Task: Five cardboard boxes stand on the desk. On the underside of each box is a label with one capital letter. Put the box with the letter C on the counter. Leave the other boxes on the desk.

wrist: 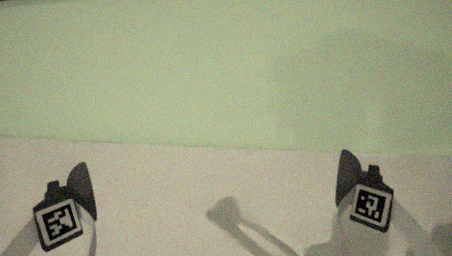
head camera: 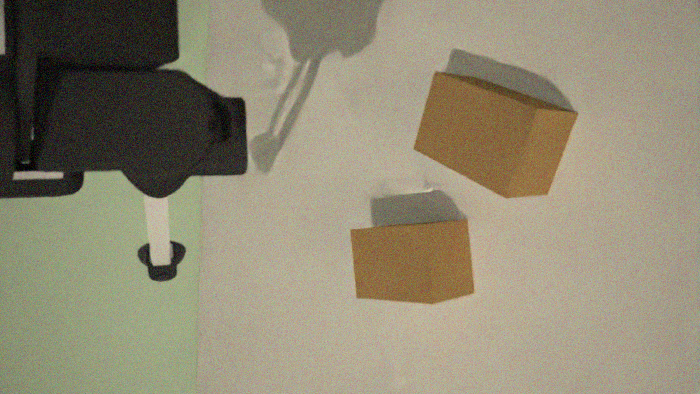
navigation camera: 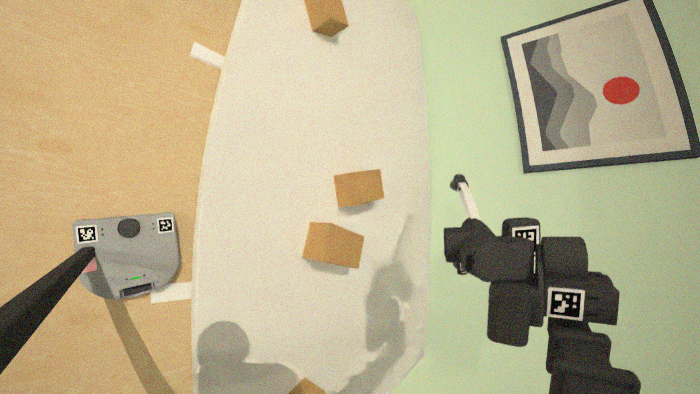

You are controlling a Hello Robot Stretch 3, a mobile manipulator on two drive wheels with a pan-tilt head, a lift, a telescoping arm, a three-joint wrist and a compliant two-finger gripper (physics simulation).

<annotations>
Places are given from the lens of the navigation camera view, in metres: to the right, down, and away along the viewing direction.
gripper (navigation camera: 460,224): 0.24, 0.06, 0.47
white desk (navigation camera: 293,107): -0.10, -0.15, 0.36
framed picture (navigation camera: 589,91): 0.75, -0.33, 0.53
The marked spots on the white desk and the framed picture are 0.88 m apart.
</annotations>
